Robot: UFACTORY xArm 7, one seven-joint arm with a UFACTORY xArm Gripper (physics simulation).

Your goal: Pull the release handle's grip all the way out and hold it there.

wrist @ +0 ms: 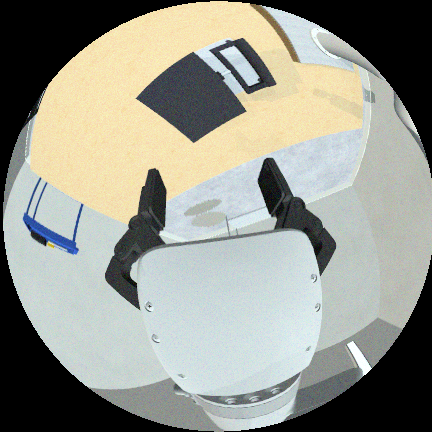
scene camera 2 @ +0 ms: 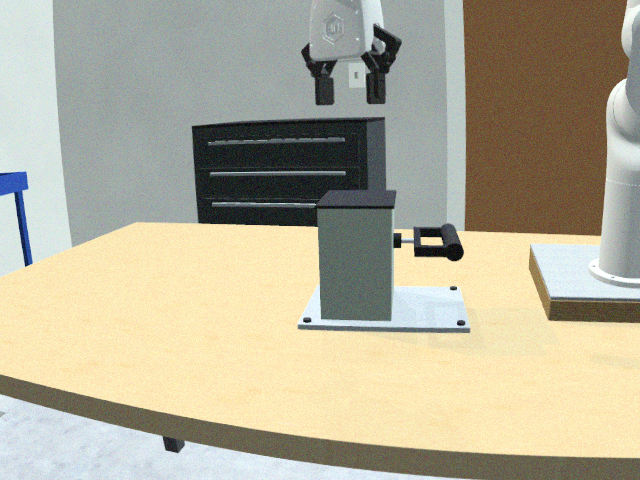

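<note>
The release handle (scene camera 2: 419, 241) (wrist: 260, 87) is a black frame with a round grip bar (scene camera 2: 451, 241) (wrist: 259, 65) at its outer end. A short thin rod joins it to the side of a grey-green box (scene camera 2: 355, 263) with a dark top (scene camera 2: 356, 199) (wrist: 192, 97). In the scene view the handle points right, toward the arm's base. My gripper (scene camera 2: 349, 98) (wrist: 211, 171) is open and empty, fingers pointing down. It hangs well above the box, apart from the handle. In the wrist view the box and handle show beyond the fingertips.
The box stands on a light base plate (scene camera 2: 431, 310) with dark bolts, on the wooden table (scene camera 2: 206, 335) (wrist: 100, 125). The arm's base stands on a raised slab (scene camera 2: 563, 273) to the right. A black drawer cabinet (scene camera 2: 279, 155) stands behind the table. A blue stand (scene camera 2: 12, 181) (wrist: 50, 234) is off the table.
</note>
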